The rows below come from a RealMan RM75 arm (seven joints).
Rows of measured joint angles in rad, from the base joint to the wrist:
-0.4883, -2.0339, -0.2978, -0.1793, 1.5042, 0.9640, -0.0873
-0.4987, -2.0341, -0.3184, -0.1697, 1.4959, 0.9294, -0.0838
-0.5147, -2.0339, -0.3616, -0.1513, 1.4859, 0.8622, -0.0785
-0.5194, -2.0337, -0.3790, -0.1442, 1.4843, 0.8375, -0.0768
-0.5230, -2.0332, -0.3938, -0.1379, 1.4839, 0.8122, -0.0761
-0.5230, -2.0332, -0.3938, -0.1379, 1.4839, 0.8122, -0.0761
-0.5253, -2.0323, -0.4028, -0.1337, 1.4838, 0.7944, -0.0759
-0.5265, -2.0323, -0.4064, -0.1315, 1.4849, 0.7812, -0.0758
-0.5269, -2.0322, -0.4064, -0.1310, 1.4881, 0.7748, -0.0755
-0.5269, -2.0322, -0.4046, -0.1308, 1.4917, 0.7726, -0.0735
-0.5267, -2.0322, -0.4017, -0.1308, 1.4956, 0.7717, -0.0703
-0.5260, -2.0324, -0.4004, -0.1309, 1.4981, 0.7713, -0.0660
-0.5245, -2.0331, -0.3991, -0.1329, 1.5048, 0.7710, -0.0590
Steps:
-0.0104, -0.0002, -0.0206, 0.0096, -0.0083, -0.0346, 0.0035
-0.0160, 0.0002, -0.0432, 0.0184, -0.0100, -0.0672, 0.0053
-0.0047, 0.0002, -0.0174, 0.0071, -0.0016, -0.0247, 0.0017
-0.0036, 0.0005, -0.0148, 0.0063, -0.0004, -0.0253, 0.0007
0.0000, 0.0000, 0.0000, 0.0000, 0.0000, 0.0000, 0.0000
-0.0023, 0.0009, -0.0090, 0.0042, -0.0001, -0.0178, 0.0002
-0.0012, 0.0000, -0.0036, 0.0022, 0.0011, -0.0132, 0.0001
-0.0004, 0.0001, 0.0000, 0.0005, 0.0032, -0.0064, 0.0003
0.0000, 0.0000, 0.0018, 0.0002, 0.0036, -0.0022, 0.0020
0.0002, 0.0000, 0.0029, 0.0000, 0.0039, -0.0009, 0.0032
0.0007, -0.0002, 0.0013, -0.0001, 0.0025, -0.0004, 0.0043
0.0015, -0.0007, 0.0013, -0.0020, 0.0067, -0.0003, 0.0070

